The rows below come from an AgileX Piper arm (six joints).
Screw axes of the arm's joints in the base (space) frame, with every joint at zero. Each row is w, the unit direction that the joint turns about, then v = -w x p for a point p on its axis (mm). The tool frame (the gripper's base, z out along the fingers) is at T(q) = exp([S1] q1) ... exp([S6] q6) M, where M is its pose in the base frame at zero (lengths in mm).
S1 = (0, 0, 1, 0, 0, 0)
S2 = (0, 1, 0, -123, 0, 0)
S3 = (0, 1, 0, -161.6, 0, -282.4)
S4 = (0.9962, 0, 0.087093, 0, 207.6, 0)
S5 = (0, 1, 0, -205.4, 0, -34.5)
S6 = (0.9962, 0, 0.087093, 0, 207.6, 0)
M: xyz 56.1 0 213.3 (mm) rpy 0 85 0 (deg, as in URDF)
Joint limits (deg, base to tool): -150..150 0..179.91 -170..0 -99.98..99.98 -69.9..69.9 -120..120
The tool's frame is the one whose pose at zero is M.
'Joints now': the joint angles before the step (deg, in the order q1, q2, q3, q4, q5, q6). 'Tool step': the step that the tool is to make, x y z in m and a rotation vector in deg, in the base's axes. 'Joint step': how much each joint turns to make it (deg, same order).
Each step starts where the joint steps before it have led.
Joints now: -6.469, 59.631, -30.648, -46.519, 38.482, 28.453
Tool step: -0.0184, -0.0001, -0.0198, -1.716, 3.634, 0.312
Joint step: -0.013, -1.997, 5.539, -2.687, 0.381, 0.821
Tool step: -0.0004, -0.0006, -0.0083, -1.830, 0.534, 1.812
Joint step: 0.020, 0.785, 1.970, -4.426, -2.032, 2.425
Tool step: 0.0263, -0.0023, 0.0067, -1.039, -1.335, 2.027
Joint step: -0.020, 5.538, -4.257, -3.928, -2.615, 2.602
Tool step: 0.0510, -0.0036, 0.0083, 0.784, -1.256, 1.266
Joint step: 0.016, 10.499, -9.530, -1.418, -2.436, 1.830
